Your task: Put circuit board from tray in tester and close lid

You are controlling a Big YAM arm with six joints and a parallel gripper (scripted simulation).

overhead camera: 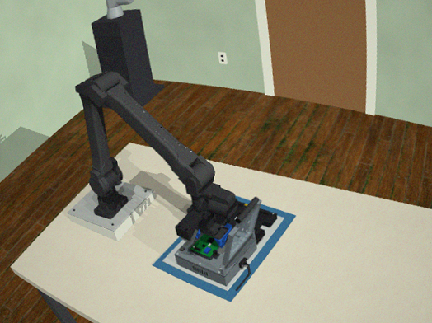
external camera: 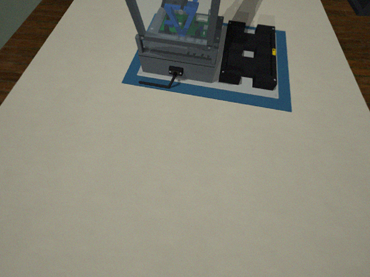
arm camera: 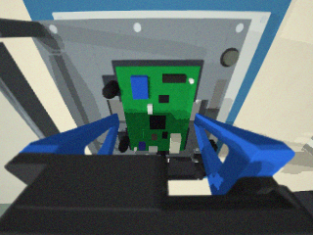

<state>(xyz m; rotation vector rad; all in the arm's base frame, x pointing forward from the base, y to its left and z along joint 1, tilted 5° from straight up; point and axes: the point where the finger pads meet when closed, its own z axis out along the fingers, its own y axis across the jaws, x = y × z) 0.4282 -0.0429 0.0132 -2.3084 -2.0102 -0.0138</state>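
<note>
The green circuit board is right at my hand. From my hand the other things lie so: tester lid: 12 cm ahead, 10 cm above, 2 cm to the right.
</note>
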